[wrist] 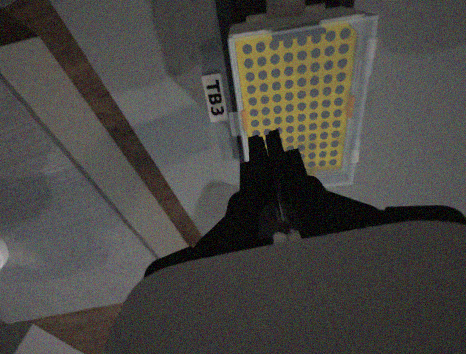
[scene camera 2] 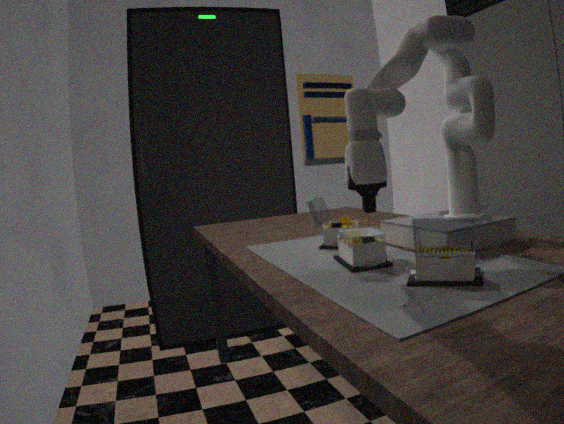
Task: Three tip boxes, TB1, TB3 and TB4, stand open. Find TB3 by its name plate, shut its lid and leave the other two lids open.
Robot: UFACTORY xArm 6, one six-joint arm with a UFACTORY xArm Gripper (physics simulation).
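Note:
TB3 is the middle box in the scene view, with its name plate beside it in the wrist view. Its clear lid lies down over the yellow tip rack; whether it is fully seated I cannot tell. My gripper is shut and empty, above TB3 near one end of its lid. The back left box has its clear lid raised. The right box also has its clear lid standing up. Their name plates are not readable.
The boxes stand on a grey mat on the wooden table. The arm's pale base block is behind the boxes, near the right box. The raised lids of the two neighbouring boxes stand up on either side of TB3.

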